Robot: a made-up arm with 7 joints.
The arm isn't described. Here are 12 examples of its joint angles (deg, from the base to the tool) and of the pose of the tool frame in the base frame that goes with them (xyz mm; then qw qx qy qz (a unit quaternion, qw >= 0)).
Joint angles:
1: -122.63 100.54 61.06 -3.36 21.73 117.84 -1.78
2: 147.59 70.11 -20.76 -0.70 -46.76 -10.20 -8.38
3: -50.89 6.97 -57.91 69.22 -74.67 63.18 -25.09
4: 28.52 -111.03 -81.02 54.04 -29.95 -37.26 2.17
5: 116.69 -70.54 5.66 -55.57 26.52 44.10 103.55
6: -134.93 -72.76 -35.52 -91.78 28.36 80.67 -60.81
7: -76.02 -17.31 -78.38 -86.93 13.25 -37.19 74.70
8: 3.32 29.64 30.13 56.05 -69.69 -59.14 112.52
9: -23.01 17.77 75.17 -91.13 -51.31 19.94 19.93
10: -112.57 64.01 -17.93 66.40 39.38 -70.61 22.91
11: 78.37 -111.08 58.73 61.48 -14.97 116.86 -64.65
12: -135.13 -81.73 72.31 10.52 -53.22 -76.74 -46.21
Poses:
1: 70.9 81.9 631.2 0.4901 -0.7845 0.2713 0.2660
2: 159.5 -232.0 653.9 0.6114 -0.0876 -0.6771 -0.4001
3: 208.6 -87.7 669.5 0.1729 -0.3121 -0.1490 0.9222
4: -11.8 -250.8 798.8 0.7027 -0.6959 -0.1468 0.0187
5: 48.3 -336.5 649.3 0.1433 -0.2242 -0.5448 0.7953
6: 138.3 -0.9 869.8 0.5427 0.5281 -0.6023 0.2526
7: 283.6 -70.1 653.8 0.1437 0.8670 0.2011 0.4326
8: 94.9 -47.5 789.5 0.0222 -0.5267 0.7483 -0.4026
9: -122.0 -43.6 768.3 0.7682 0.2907 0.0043 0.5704
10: 29.6 -284.8 619.2 0.5400 -0.4665 0.5431 0.4425
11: 221.5 -156.6 640.8 0.1340 0.7885 -0.5463 0.2487
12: -20.1 -281.5 845.5 0.1601 -0.5634 -0.6884 0.4277
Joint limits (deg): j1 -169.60..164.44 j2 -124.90..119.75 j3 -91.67..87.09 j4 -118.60..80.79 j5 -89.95..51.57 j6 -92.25..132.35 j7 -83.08..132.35
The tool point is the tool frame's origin. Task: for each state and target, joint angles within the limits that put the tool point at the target. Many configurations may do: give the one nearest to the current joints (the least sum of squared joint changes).
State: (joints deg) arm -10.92 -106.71 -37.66 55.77 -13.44 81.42 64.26
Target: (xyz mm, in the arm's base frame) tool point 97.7 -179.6 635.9
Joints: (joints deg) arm -2.56 -95.61 -49.37 36.74 -17.73 87.50 72.75
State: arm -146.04 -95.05 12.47 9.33 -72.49 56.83 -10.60
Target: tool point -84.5 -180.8 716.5
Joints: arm -167.96 -89.31 27.77 6.28 -82.54 60.25 -13.02
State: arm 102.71 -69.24 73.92 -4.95 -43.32 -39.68 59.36
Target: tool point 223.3 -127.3 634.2
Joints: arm 82.51 -64.60 67.38 17.04 -20.14 -29.13 73.48
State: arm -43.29 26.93 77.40 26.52 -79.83 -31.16 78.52
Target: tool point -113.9 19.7 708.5
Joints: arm -8.02 40.21 81.63 20.34 -89.95 -37.99 90.23
